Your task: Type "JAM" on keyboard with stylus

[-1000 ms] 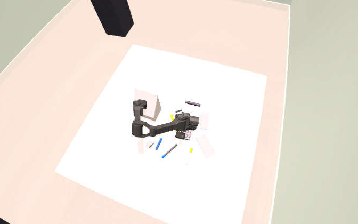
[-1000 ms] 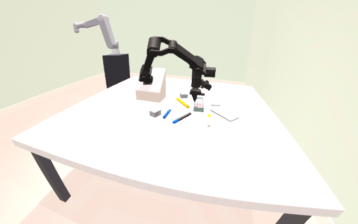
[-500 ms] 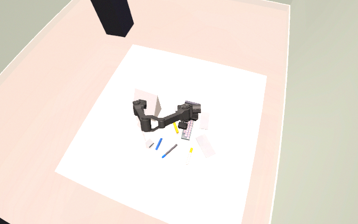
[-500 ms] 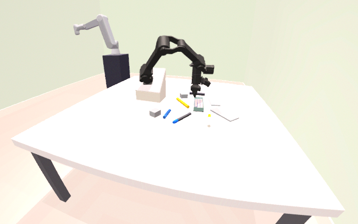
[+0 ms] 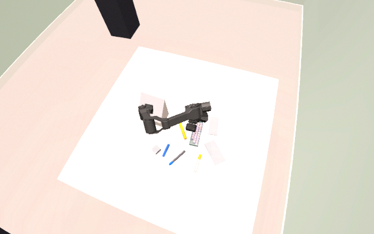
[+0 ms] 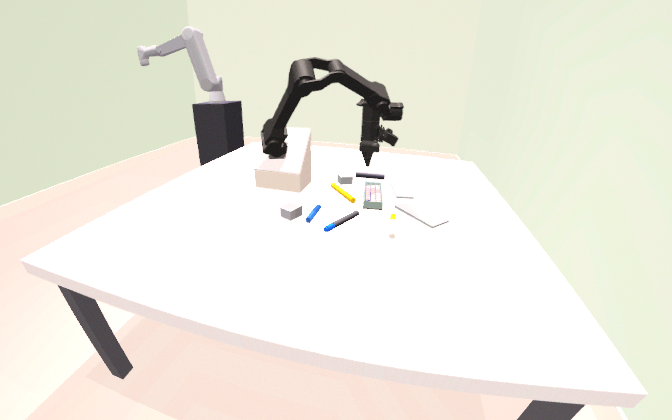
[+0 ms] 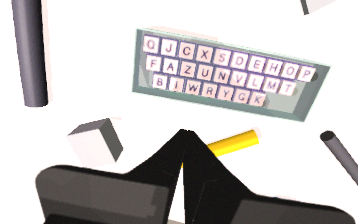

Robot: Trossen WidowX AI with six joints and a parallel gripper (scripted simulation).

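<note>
Now: the blue stylus 13 cm behind my gripper tip, 18 cm to the right of it and 9 cm below it. Round my gripper tip: grey block 9 cm behind, 9 cm to the left, 8 cm below; then yellow marker 8 cm behind, 3 cm to the right, 9 cm below; then black bar 1 cm ahead, 17 cm to the left, 9 cm below.
</note>
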